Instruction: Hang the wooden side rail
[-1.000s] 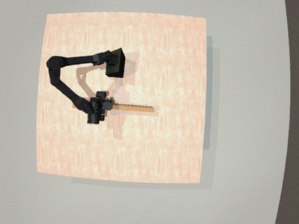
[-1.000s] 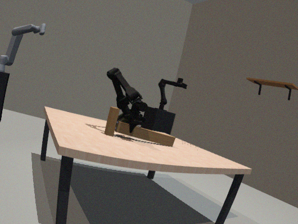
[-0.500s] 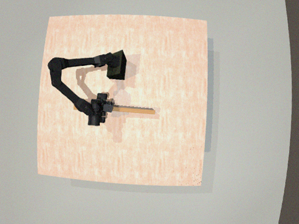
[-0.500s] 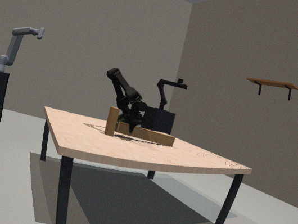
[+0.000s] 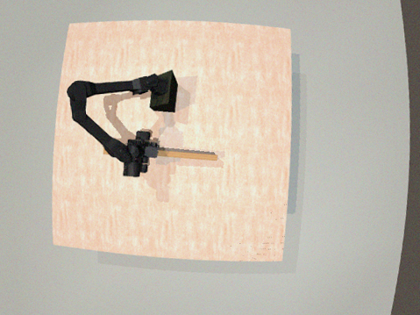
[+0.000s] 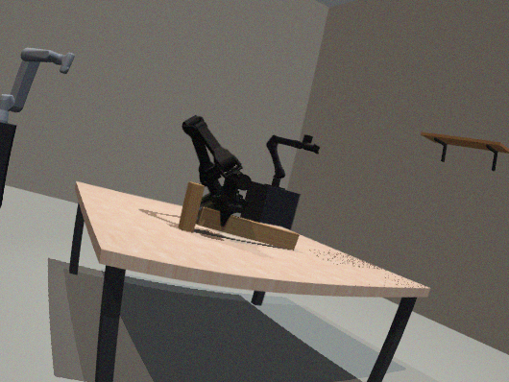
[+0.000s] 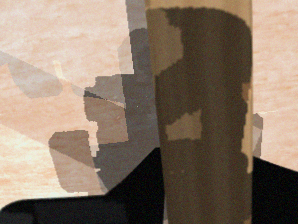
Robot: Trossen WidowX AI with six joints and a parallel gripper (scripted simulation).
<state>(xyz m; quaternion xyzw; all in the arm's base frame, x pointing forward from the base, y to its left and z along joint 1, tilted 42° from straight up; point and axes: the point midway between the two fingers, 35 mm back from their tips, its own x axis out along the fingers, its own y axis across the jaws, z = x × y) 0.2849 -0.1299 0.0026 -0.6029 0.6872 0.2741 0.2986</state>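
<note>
The wooden headboard post lies 10 mm behind my gripper tip, 130 mm to the right of it and 40 mm above it.
</note>
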